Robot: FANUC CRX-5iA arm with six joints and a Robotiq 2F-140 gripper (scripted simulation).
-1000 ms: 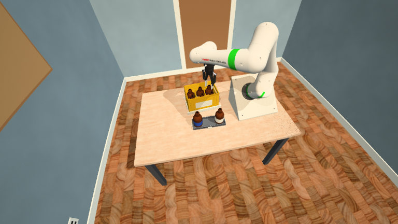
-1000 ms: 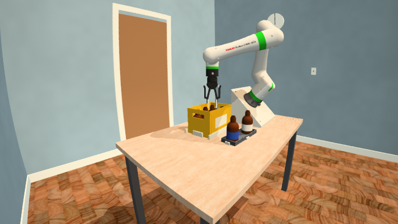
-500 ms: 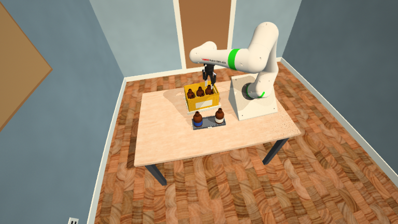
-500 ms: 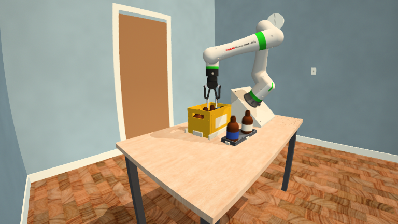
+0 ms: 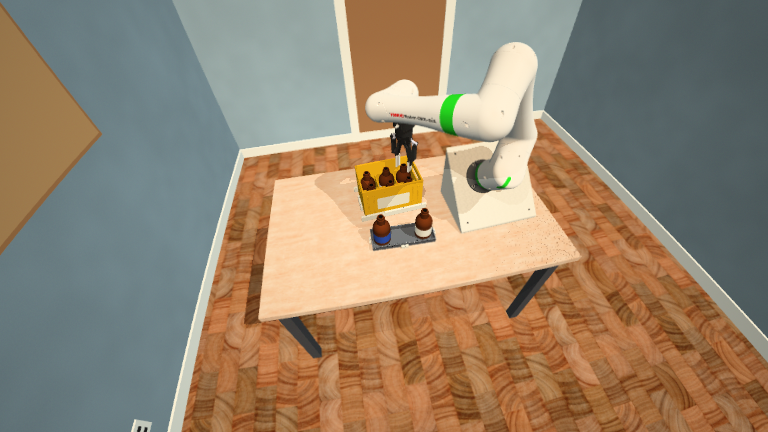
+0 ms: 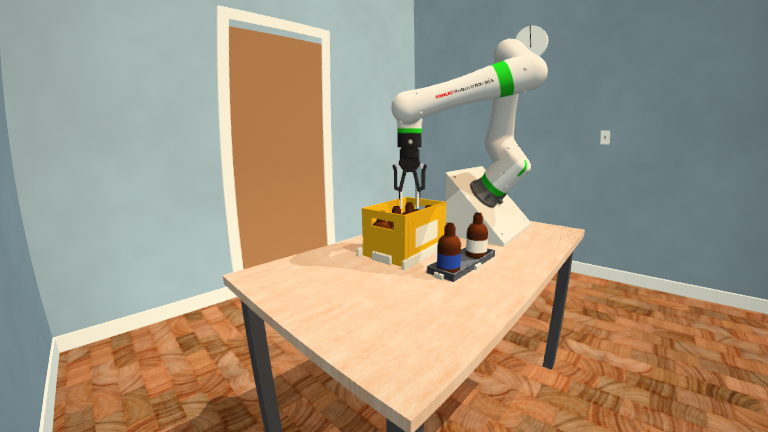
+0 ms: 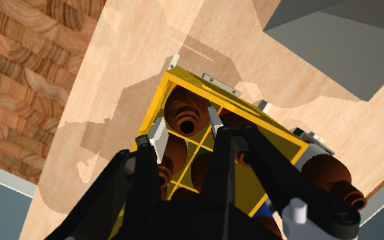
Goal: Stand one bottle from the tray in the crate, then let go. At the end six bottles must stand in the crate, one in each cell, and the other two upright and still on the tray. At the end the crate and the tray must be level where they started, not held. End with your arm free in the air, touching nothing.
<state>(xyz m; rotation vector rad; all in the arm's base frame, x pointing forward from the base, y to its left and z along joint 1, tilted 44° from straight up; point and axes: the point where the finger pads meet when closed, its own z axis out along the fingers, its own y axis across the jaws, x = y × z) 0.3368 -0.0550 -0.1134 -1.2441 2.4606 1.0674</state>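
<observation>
Right now the yellow crate is 90 mm below my hand, 80 mm ahead of it and 60 mm to the left of it. Round my hand: dark tray: 290 mm to the left, 160 mm below, 30 mm ahead; then blue-labelled bottle: 300 mm to the left, 120 mm ahead, 90 mm below.
</observation>
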